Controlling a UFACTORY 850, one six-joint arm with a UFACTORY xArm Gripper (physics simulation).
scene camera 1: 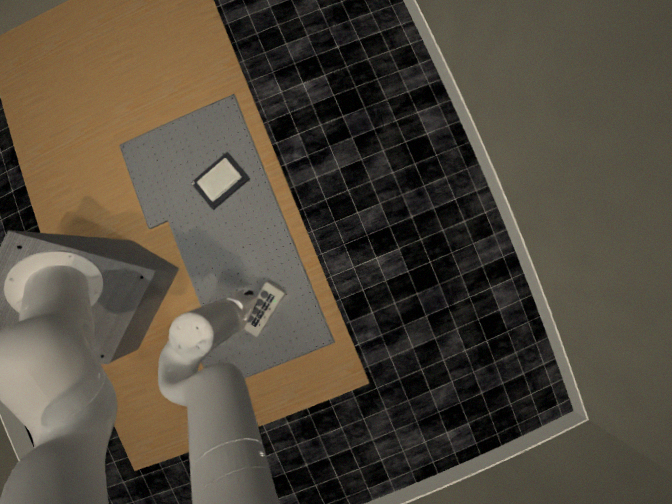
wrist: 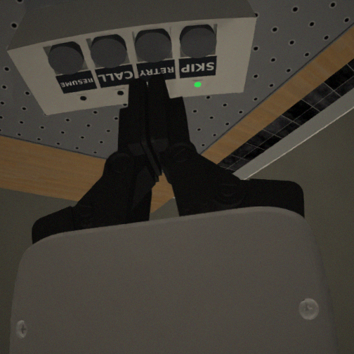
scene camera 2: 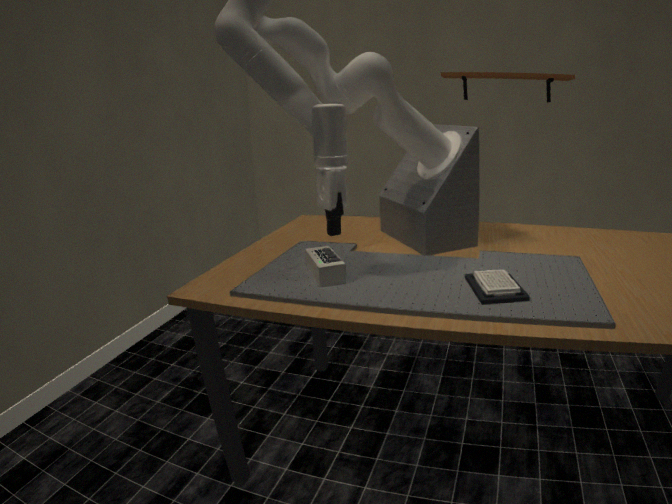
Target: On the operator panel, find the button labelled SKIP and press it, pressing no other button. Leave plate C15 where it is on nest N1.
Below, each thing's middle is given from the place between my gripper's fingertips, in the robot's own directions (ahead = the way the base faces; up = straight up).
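From my hand, the operator panel (wrist: 224, 70) is 3 cm to the right and 8 cm below. Then there's plate C15 (scene camera 1: 219, 179), and that's 41 cm to the left of my hand, 8 cm ahead of it and 9 cm below it. Going by their middles, the operator panel is the nearest to my hand of the things named here.
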